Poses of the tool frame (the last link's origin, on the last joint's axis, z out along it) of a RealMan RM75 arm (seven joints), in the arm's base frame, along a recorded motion.
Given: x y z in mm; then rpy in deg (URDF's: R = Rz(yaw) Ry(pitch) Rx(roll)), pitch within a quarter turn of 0, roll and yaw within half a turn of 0.
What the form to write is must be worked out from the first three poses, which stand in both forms.
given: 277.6 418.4 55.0 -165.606 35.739 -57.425
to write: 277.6 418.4 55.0 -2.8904 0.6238 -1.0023
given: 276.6 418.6 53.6 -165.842 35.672 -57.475
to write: 276.6 418.6 53.6 -2.8945 0.6226 -1.0031
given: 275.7 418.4 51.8 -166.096 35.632 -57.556
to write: 275.7 418.4 51.8 -2.8989 0.6219 -1.0045
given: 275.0 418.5 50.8 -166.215 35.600 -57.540
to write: 275.0 418.5 50.8 -2.9010 0.6213 -1.0043
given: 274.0 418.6 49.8 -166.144 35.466 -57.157
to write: 274.0 418.6 49.8 -2.8998 0.6190 -0.9976
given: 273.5 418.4 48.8 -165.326 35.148 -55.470
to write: 273.5 418.4 48.8 -2.8855 0.6134 -0.9681
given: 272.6 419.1 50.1 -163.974 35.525 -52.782
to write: 272.6 419.1 50.1 -2.8619 0.6200 -0.9212
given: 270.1 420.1 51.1 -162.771 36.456 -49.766
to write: 270.1 420.1 51.1 -2.8409 0.6363 -0.8686
